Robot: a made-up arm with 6 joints.
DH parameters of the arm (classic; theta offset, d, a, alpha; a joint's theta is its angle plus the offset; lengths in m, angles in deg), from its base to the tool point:
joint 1: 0 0.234 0 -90
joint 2: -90 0 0.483 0
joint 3: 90 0.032 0 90
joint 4: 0 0.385 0 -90
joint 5: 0 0 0 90
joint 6: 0 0.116 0 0
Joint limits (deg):
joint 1: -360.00..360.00
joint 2: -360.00..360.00
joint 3: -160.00..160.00
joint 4: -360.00..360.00
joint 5: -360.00..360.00
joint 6: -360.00..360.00
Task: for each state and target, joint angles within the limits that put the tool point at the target. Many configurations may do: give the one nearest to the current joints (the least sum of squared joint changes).
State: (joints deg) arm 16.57 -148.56 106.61 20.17 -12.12 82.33
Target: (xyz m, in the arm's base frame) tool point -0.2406 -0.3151 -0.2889
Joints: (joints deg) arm 54.91 -191.52 100.05 23.74 -20.38 82.33
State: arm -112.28 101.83 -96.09 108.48 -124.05 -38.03
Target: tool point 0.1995 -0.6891 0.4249
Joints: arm -68.94 98.21 -65.24 121.45 -109.19 -38.03
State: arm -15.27 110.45 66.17 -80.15 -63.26 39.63
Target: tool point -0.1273 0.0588 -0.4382
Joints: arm 18.40 143.59 91.61 -80.39 -34.01 39.63
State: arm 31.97 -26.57 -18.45 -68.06 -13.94 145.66
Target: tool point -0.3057 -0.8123 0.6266
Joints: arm 72.66 -50.90 -28.10 -67.38 -9.51 145.66
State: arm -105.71 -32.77 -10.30 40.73 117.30 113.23
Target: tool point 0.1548 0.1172 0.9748
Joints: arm -116.91 -26.22 21.64 39.98 134.70 113.23
